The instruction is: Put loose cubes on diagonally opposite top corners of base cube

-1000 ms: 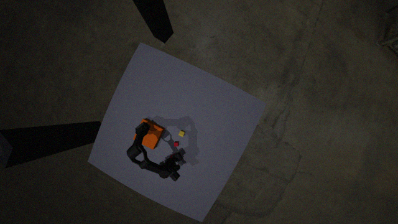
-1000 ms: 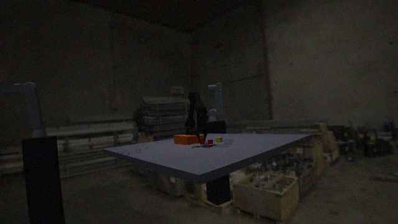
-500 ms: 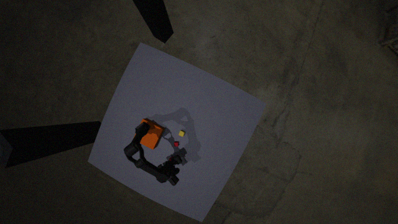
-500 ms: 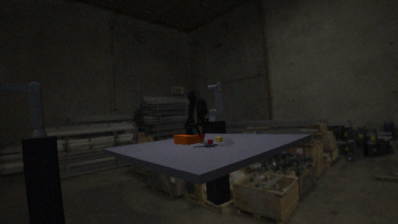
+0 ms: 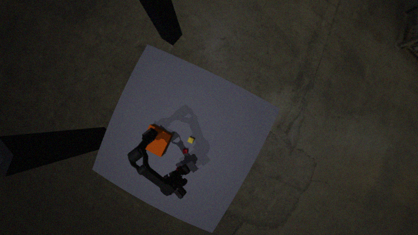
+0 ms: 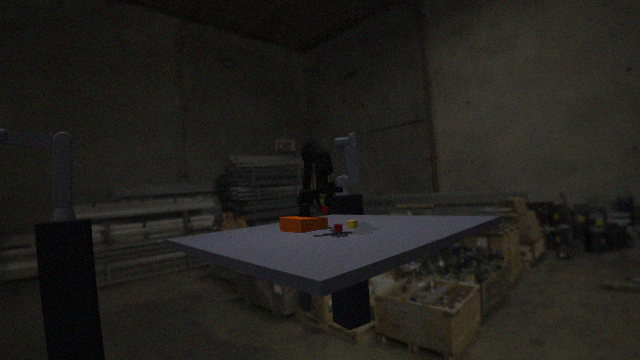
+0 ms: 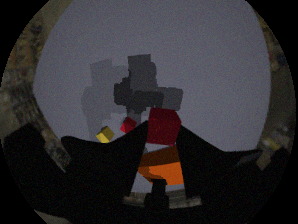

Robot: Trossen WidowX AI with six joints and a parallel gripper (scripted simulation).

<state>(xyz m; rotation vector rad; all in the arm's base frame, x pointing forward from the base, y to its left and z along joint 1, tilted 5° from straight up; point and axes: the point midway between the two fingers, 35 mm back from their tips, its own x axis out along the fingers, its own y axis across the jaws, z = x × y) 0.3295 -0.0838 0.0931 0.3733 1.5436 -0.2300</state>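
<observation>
The yellow cube lies 6 cm behind my gripper tip, 21 cm to the left of it and 10 cm below it.
</observation>
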